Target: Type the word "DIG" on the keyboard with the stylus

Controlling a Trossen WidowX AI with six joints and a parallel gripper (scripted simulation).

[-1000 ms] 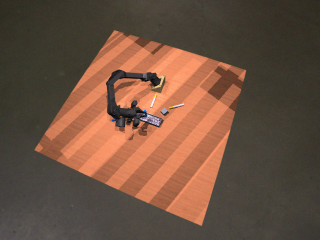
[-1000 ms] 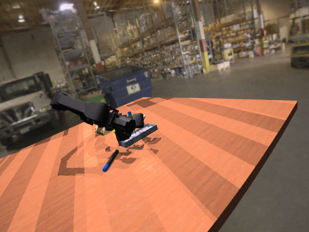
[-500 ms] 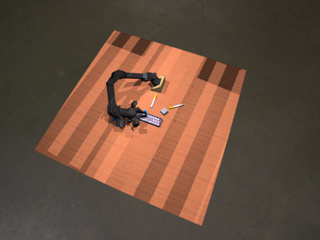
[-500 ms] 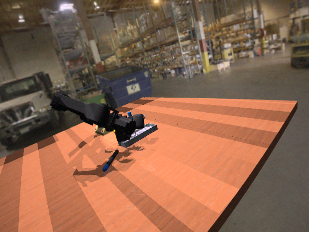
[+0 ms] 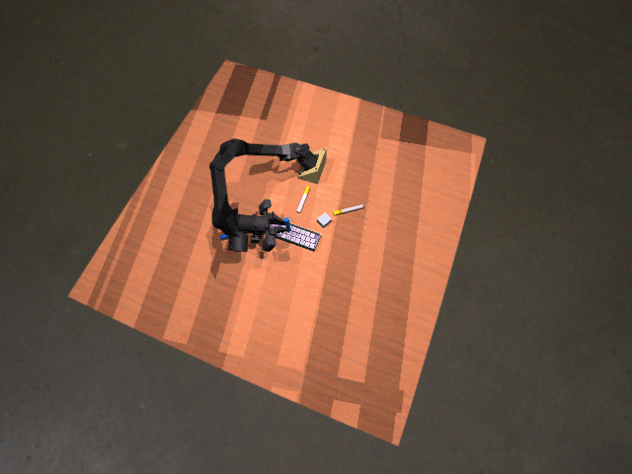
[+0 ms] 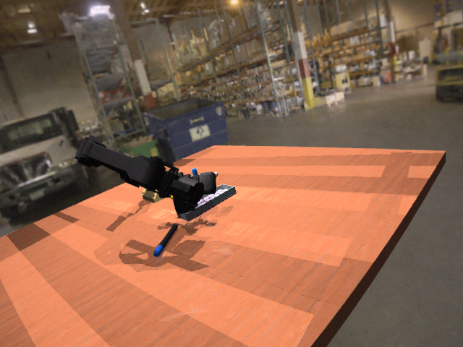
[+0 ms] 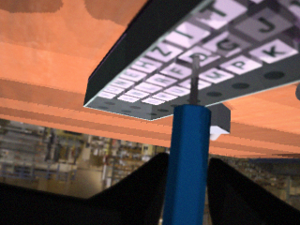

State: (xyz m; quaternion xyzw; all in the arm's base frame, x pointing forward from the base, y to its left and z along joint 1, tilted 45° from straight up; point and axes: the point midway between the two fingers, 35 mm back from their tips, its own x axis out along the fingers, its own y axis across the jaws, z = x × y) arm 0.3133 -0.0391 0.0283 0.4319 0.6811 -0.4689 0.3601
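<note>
Now: the D key 60 mm below my gripper tip. The rest, counted from my gripper tip: grey cube: 120 mm to the left, 80 mm behind, 50 mm below; then blue stylus: 10 mm below; then black pen: 220 mm to the right, 60 mm below, 50 mm ahead.
</note>
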